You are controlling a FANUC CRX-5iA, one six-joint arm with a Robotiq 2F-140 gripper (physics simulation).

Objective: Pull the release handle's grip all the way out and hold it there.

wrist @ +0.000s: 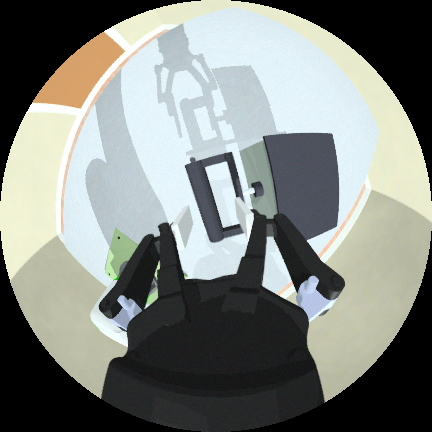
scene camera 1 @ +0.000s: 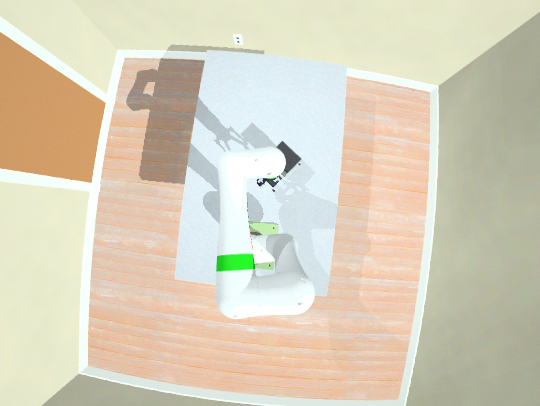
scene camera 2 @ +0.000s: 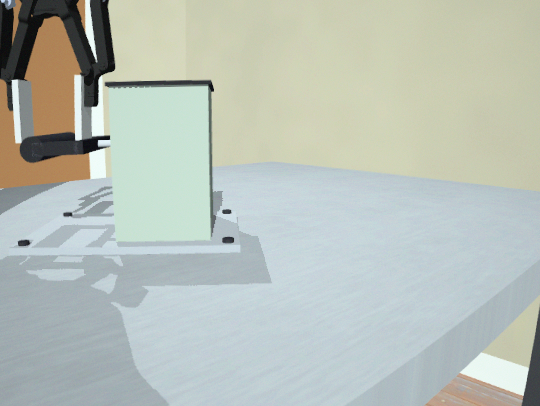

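Observation:
The release handle is a dark rectangular loop with a thick round grip bar (scene camera 2: 32, 150) (wrist: 205, 200) along its outer side. A short white rod (scene camera 2: 104, 143) (wrist: 249, 191) joins it to a pale green box (scene camera 2: 162, 160) with a dark top (scene camera 1: 289, 156) (wrist: 305, 180). My gripper (scene camera 2: 53, 140) (wrist: 212, 210) is partly open, pointing down, with nothing clamped between its pale pads. In scene camera 2, the pad tips are near the handle's height, the left one by the grip's outer side, the right one by the loop's inner side. Contact cannot be told. The arm hides much of the handle in scene camera 1.
The box stands on a pale base plate (scene camera 2: 175, 249) with dark bolts at its corners, on a light grey table (scene camera 1: 310, 100) (scene camera 2: 375, 275). My white arm (scene camera 1: 234, 210) reaches over the table. Green bracket parts (scene camera 1: 263, 228) (wrist: 120, 252) are near the arm's base.

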